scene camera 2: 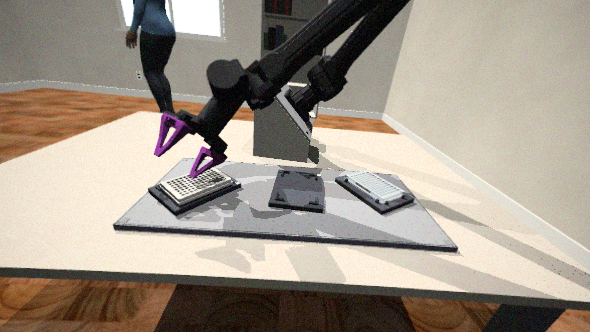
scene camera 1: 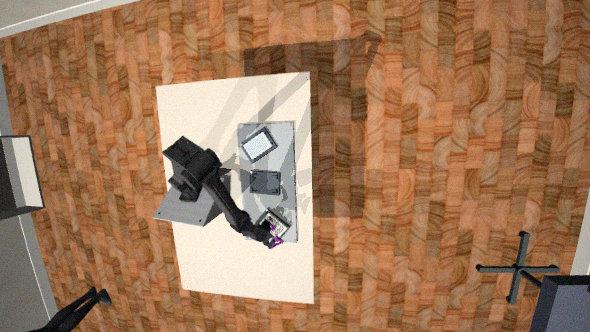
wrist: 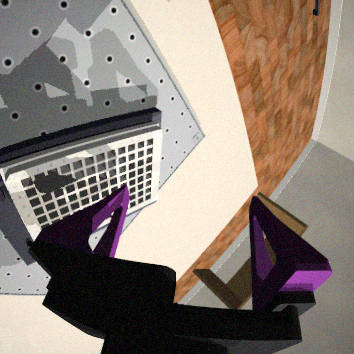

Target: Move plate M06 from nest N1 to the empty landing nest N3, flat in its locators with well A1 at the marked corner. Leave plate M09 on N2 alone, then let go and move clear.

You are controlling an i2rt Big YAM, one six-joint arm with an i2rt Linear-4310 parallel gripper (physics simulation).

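A cream well plate (scene camera 1: 279, 224) (scene camera 2: 197, 186) (wrist: 142, 162) rests on a dark nest (scene camera 2: 210, 198) (wrist: 90, 131), at the left in scene view 2. A pale blue-white plate (scene camera 1: 258, 145) (scene camera 2: 377, 186) sits on the nest at the right. The middle nest (scene camera 1: 265, 182) (scene camera 2: 297, 190) is empty, with corner locators. Plate and nest labels are unreadable, as is the marked corner. My gripper (scene camera 1: 274, 235) (scene camera 2: 175, 165) (wrist: 188, 196) is open and empty, tilted. One purple finger is over the cream plate and hides part of it; whether it touches is unclear. The other finger is out past the plate's edge.
The nests stand on a grey perforated board (scene camera 1: 287, 160) (scene camera 2: 280, 227) (wrist: 172, 120) on the cream table (scene camera 1: 240, 275) (scene camera 2: 65, 240) (wrist: 215, 175). The arm's grey wedge-shaped base (scene camera 1: 175, 210) (scene camera 2: 280, 135) stands behind the board. A person (scene camera 2: 157, 55) is in the background.
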